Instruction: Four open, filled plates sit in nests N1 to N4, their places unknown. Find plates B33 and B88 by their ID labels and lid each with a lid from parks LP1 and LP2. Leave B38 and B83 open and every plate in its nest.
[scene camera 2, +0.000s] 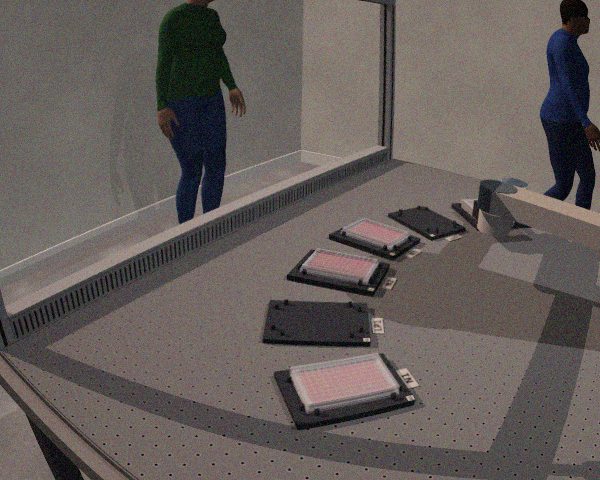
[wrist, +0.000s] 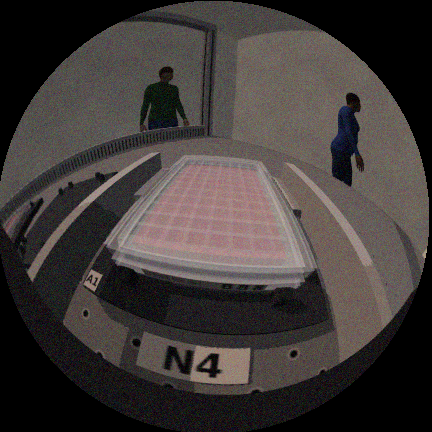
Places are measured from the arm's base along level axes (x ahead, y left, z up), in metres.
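Pixels of known places: gripper, fingertip midpoint: (wrist: 220, 164).
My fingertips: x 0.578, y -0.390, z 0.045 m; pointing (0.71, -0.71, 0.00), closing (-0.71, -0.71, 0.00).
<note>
Behind a point stands the place of what it marks.
My gripper (wrist: 220, 164) {x 0.577, y -0.390, z 0.045 m} is shut on a clear lid (wrist: 210, 265) {x 0.515, y -0.331, z 0.042 m} in the wrist view. The lid lies very close over the pink-filled plate (wrist: 215, 220) {x 0.531, y -0.346, z 0.042 m} in nest N4 (wrist: 240, 316) {x 0.497, y -0.331, z 0.025 m} (scene camera 2: 462, 213) {x 0.611, y -0.338, z 0.022 m}; full seating cannot be told. The plate's front ID label (wrist: 242, 287) {x 0.505, y -0.339, z 0.028 m} starts with B, its digits half hidden. In the scene view, the arm hides most of N4 and the fingers. Pink-filled plates sit in N1 (scene camera 2: 345, 380) {x 0.513, y 0.427, z 0.041 m}, N2 (scene camera 2: 340, 265) {x 0.702, y 0.130, z 0.037 m} and N3 (scene camera 2: 375, 232) {x 0.723, y -0.048, z 0.037 m}; their ID labels and any lids cannot be made out. Park LP1 (scene camera 2: 317, 322) {x 0.640, y 0.300, z 0.023 m} and the other park (scene camera 2: 426, 221) {x 0.669, y -0.217, z 0.023 m} are bare.
The arm's wrist (scene camera 2: 495, 207) {x 0.446, y 0.006, z 0.177 m} and pale link (scene camera 2: 555, 205) {x 0.325, y -0.015, z 0.206 m} stand over the right back. A slotted rail (scene camera 2: 200, 235) {x 1.004, y 0.187, z 0.038 m} (wrist: 125, 144) {x 1.004, y -0.361, z 0.029 m} runs along the table's far edge. People in green (scene camera 2: 190, 55) (wrist: 162, 102) and blue (scene camera 2: 565, 75) (wrist: 346, 127) stand beyond the table.
</note>
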